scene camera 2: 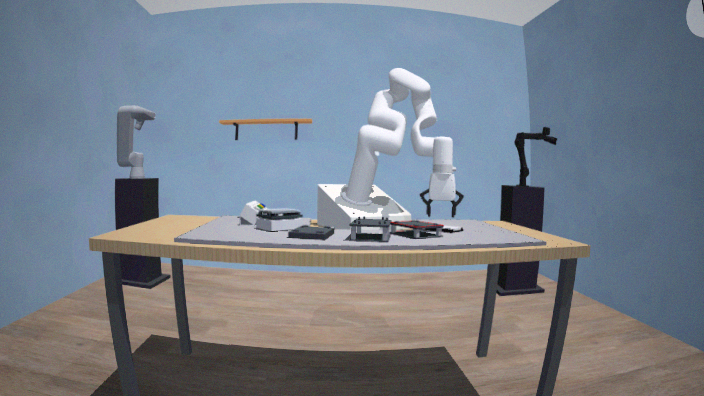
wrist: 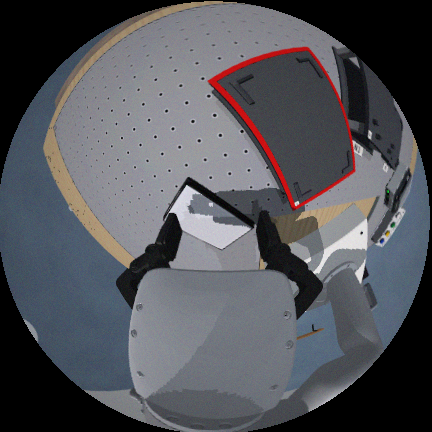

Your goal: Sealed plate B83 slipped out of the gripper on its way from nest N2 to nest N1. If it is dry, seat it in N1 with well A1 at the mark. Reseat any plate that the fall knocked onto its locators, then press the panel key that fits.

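Places are measured from the arm's base along level axes (x down, y back, z left), in millimetres.
Pixels of known places: gripper, fingertip midpoint: (scene camera 2: pixel 441 217) (wrist: pixel 217 221); arm's base, origin of the base link: (scene camera 2: pixel 356 199) (wrist: pixel 338 277).
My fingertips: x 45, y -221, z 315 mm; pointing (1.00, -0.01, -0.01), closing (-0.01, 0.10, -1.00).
Observation:
For each thing: its top centre in the pictures, then the offset to it from my fingertips. "pt": a spot on its surface instead. Level surfaces: height alone.
- small N1 label, surface spot: (wrist: pixel 357 147) pt dx +54, dy -82, dz -254 mm
- key panel, surface spot: (scene camera 2: pixel 257 205) pt dx -17, dy +108, dz -707 mm
- white unit with a dark top, surface spot: (scene camera 2: pixel 279 221) pt dx +20, dy -92, dz -579 mm
- low dark tray, middle of its top: (scene camera 2: pixel 312 227) dx +29, dy -164, dz -456 mm
- perforated mat, its level: dx +56 mm
A plate with a white face and black edges (scene camera 2: pixel 452 229) (wrist: pixel 225 227) lies on the grey mat, turned at an angle; no label, mark or moisture can be made out on it. My gripper (scene camera 2: pixel 441 215) (wrist: pixel 217 221) is open and empty above it, with the plate between the fingers as seen in the wrist view. A red-rimmed stand (scene camera 2: pixel 417 224) (wrist: pixel 305 125) with corner locators carries no plate. Beside it is a dark stand (scene camera 2: pixel 370 223) with upright pegs. A small N1 label (wrist: pixel 357 147) shows between these stands in the wrist view. The key panel (scene camera 2: pixel 257 205) (wrist: pixel 391 227) has coloured keys.
A white unit with a dark top (scene camera 2: pixel 279 221) and a low dark tray (scene camera 2: pixel 311 232) stand left of the stands on the perforated mat (scene camera 2: pixel 225 236) (wrist: pixel 150 120). The white robot base (scene camera 2: pixel 332 207) is behind the stands. The wooden table edge (wrist: pixel 80 220) borders the mat.

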